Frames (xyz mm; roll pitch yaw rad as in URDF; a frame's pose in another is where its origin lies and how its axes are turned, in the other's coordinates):
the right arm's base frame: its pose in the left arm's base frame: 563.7 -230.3 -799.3 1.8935 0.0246 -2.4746
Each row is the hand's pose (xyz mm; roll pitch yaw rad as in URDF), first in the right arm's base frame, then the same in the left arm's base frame.
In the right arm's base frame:
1: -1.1 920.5 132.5 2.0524 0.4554 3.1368
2: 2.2 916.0 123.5 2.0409 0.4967 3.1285
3: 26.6 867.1 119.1 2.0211 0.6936 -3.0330
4: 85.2 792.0 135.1 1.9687 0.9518 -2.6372
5: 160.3 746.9 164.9 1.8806 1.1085 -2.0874
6: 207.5 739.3 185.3 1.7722 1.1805 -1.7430
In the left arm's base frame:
1: 290.2 85.8 31.4 0.2023 -0.1664 0.2318
2: 293.8 76.0 29.9 0.2013 -0.1847 0.1935
3: 287.7 46.1 -15.6 0.1489 -0.1430 -0.0265
4: 248.5 4.2 -93.3 -0.1721 -0.0049 -0.3709
5: 181.8 -30.4 -147.4 -0.7475 0.0786 -0.6789
6: 134.6 -46.1 -162.2 -1.1812 0.0606 -0.8369

